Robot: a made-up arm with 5 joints.
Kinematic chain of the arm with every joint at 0, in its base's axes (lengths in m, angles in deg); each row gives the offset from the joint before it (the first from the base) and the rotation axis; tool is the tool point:
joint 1: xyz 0 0 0.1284 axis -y
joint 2: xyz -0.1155 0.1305 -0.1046 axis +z
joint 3: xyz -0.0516 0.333 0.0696 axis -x
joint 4: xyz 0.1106 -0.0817 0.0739 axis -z
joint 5: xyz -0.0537 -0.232 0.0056 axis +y
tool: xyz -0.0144 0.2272 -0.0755
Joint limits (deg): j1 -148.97..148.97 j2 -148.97..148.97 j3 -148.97..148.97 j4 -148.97..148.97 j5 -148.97..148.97
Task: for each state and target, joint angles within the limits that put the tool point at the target. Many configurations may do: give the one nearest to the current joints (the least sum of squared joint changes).
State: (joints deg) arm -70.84 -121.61 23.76 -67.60 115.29
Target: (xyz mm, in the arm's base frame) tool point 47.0 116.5 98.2
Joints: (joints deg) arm -86.49 -105.97 -7.25 -44.96 96.96
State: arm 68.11 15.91 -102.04 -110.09 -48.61
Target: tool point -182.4 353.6 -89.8
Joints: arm 33.22 47.00 -74.70 -113.36 -79.34
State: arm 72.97 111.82 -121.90 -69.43 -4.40
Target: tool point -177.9 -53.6 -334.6
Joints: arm 51.06 123.15 -120.47 -66.17 -9.06
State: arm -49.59 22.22 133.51 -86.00 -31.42
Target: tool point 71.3 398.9 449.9
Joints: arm -86.75 46.60 87.38 -80.34 -19.19
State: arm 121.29 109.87 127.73 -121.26 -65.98
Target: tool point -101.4 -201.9 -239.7
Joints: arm 71.24 148.13 124.29 -125.39 -91.34
